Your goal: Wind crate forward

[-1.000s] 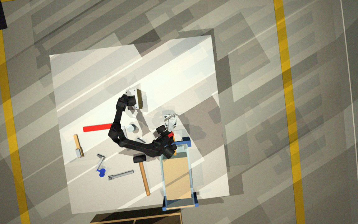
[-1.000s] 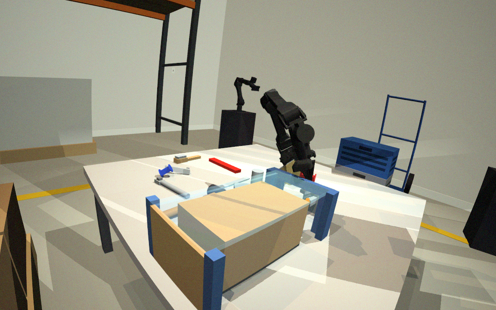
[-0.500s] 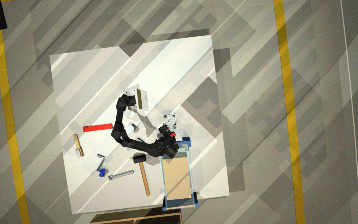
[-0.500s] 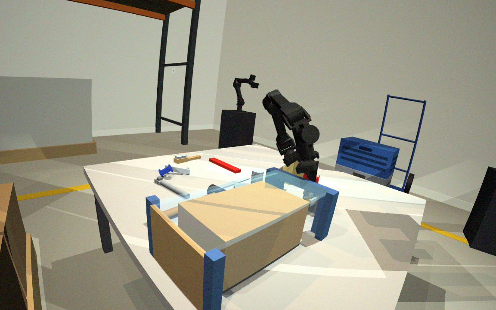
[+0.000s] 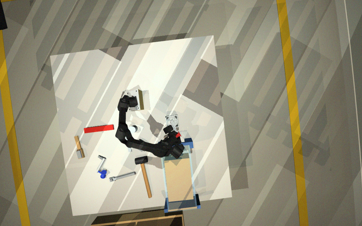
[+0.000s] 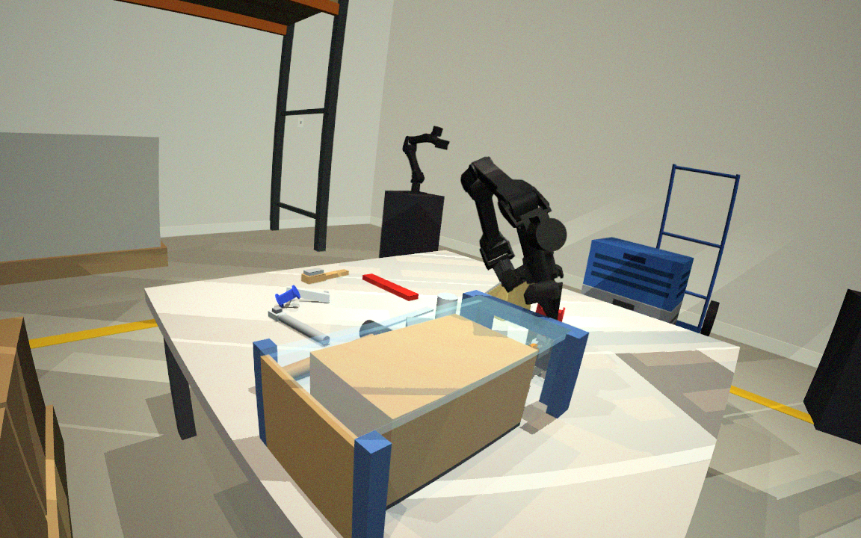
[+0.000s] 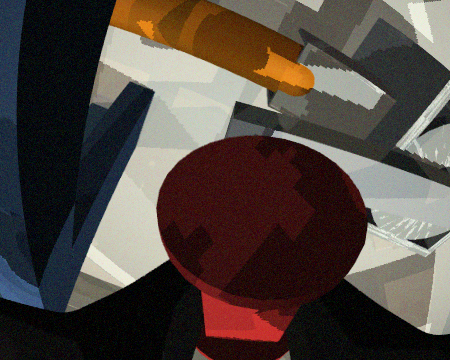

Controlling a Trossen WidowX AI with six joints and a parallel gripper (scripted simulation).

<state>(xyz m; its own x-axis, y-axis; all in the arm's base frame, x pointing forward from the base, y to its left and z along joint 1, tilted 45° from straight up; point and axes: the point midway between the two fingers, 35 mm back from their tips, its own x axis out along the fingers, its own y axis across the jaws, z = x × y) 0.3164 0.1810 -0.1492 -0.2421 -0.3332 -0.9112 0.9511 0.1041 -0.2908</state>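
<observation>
Right now the red-knobbed winch handle is 3 cm behind my gripper tip, 2 cm to the right of it and 3 cm below it. From my gripper tip the other things lie so: clear-panelled cubby (30 cm ahead, 7 cm to the right, 2 cm below); then winch (11 cm behind, 3 cm to the right, 10 cm below); then red knob (1 cm to the right).
</observation>
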